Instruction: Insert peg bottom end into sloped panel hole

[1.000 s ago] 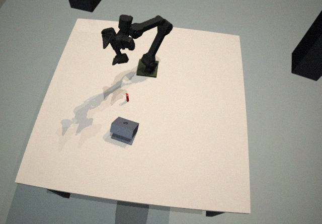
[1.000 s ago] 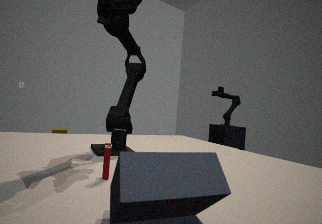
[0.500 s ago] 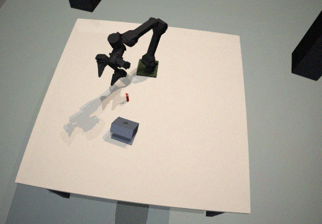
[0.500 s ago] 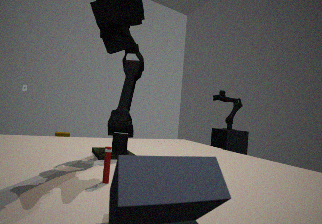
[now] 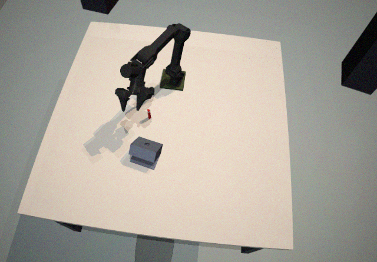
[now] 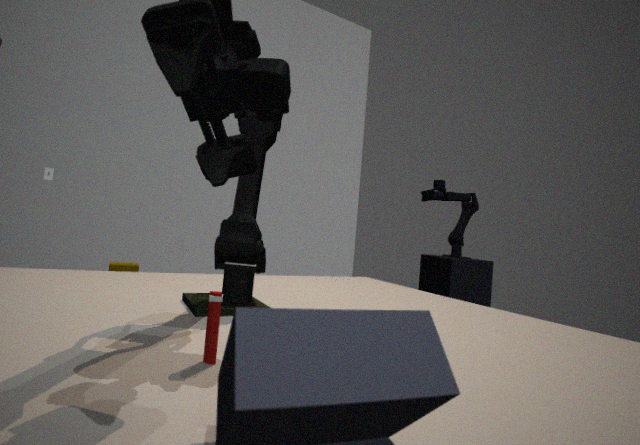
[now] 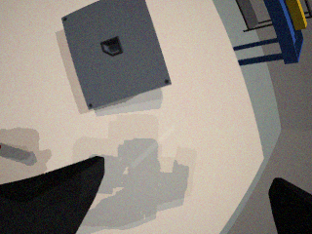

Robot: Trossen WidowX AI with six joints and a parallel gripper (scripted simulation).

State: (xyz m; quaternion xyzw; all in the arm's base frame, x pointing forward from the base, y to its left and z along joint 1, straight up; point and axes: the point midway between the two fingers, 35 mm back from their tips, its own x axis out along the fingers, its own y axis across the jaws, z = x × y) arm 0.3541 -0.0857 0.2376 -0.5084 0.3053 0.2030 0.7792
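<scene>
My gripper tip is 110 mm past the red peg, 30 mm to the right of it and 170 mm above it. From my gripper tip the other things lie so: blue-grey sloped panel: 90 mm ahead, 100 mm to the left, 170 mm below.
</scene>
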